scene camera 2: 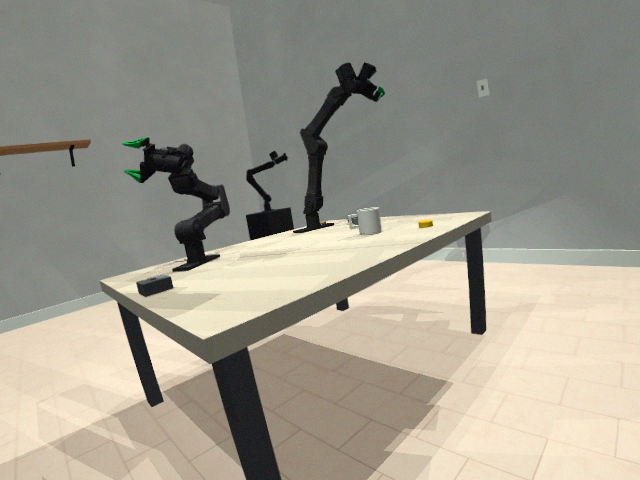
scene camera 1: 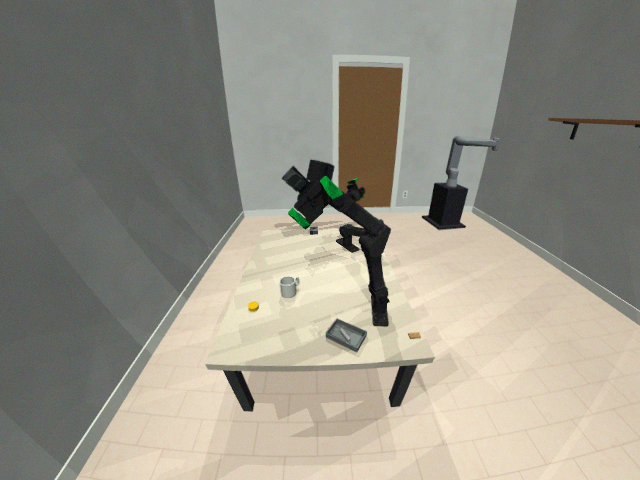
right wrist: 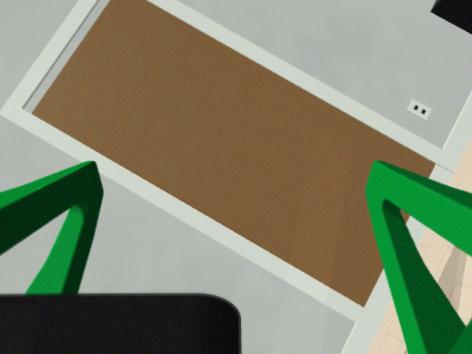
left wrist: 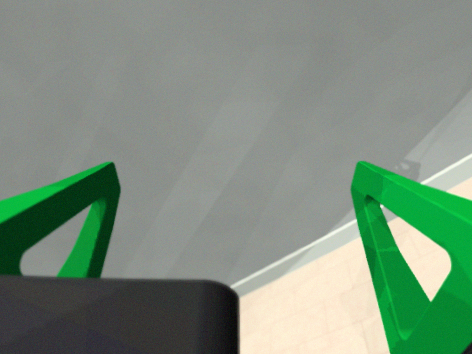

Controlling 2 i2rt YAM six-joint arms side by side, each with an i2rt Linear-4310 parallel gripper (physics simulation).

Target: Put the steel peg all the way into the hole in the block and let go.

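Frame: origin at the left arm's base, x left, y back, z up, level; metres.
Seen in the pictures: left gripper, fingertip midpoint: (scene camera 2: pixel 376 89) (scene camera 1: pixel 316 211) (left wrist: pixel 235 175); right gripper, fingertip midpoint: (scene camera 2: pixel 123 157) (scene camera 1: pixel 360 184) (right wrist: pixel 234 176); left arm's base at its link origin: (scene camera 2: pixel 314 228) (scene camera 1: pixel 379 309); right arm's base at its link origin: (scene camera 2: pixel 197 263) (scene camera 1: pixel 347 245).
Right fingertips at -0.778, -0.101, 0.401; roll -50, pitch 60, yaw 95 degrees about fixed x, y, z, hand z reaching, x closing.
Observation:
Offsets run from my right fingertips to a thing's middle, as dx, dy, dz. Level surfaces: height alone.
The steel peg {+0.946, -0.055, -0.390} (scene camera 1: pixel 344 333) lies in a dark grey tray {+0.949, -0.049, -0.387} (scene camera 1: pixel 334 343) near the front edge of the table in scene camera 1. The dark block {-0.021, -0.346, -0.385} (scene camera 1: pixel 313 231) (scene camera 2: pixel 155 285) sits at the table's far end in scene camera 1 and near its left corner in scene camera 2; a hole shows in its top. My left gripper (scene camera 1: pixel 314 202) (scene camera 2: pixel 380 93) (left wrist: pixel 235 175) is open and empty, high above the table and well away from the peg. My right gripper (scene camera 2: pixel 125 157) (right wrist: pixel 234 176) is open and empty, raised above and away from the block.
A grey mug {+0.698, -0.352, -0.354} (scene camera 1: pixel 287 287) (scene camera 2: pixel 369 221) and a yellow disc {+0.838, -0.506, -0.392} (scene camera 1: pixel 253 306) (scene camera 2: pixel 425 223) stand on the table {dz -0.401} (scene camera 1: pixel 289 341) (scene camera 2: pixel 248 304). A small orange-brown piece {+0.923, +0.240, -0.397} (scene camera 1: pixel 414 335) lies near the left arm's base. Another arm on a black pedestal (scene camera 1: pixel 447 204) (scene camera 2: pixel 269 222) stands beyond the table.

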